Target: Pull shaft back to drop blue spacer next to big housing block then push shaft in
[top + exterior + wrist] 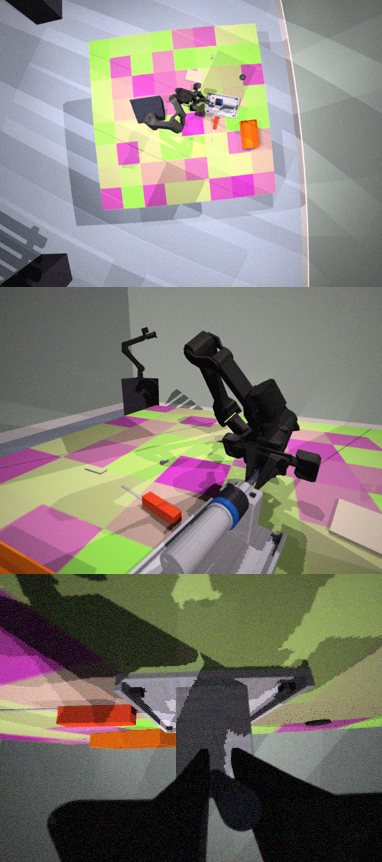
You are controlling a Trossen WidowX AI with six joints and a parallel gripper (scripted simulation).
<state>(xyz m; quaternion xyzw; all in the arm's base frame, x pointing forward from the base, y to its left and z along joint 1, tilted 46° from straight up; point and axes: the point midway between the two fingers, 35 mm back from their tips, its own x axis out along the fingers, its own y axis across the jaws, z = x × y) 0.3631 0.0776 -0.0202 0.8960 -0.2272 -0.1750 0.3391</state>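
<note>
The grey-blue shaft is 50 mm ahead of my gripper tip, 10 mm to the right of it and 20 mm above it. Also, from my gripper tip: small bolt: 130 mm behind, 250 mm to the right, 60 mm below; beige card: 50 mm behind, 200 mm to the left, 60 mm below; blue spacer: 100 mm ahead, 30 mm to the right, 20 mm above.
</note>
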